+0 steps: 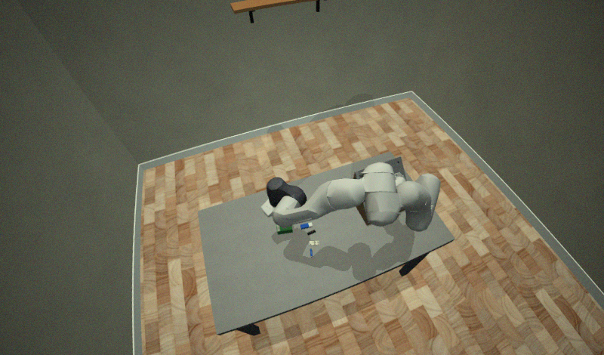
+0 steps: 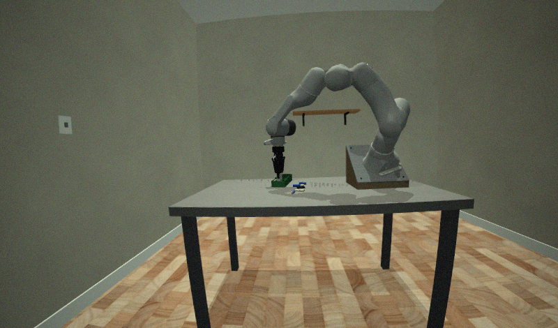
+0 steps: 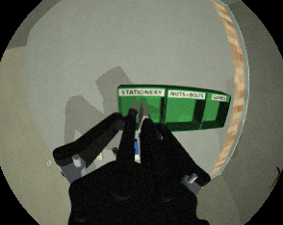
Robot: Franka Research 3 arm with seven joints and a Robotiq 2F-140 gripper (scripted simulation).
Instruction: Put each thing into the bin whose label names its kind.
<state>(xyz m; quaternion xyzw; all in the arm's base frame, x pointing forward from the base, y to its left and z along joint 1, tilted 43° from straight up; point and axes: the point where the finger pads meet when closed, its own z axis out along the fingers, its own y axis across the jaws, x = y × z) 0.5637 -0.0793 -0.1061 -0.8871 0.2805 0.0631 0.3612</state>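
Right now the white thing is 160 mm to the left of my hand, 100 mm behind it and 40 mm below it. Round my hand: green bin 90 mm to the right, 30 mm below, 20 mm behind; then blue-and-white piece 120 mm behind, 50 mm to the left, 40 mm below; then black piece 120 mm behind, 100 mm to the left, 40 mm below.
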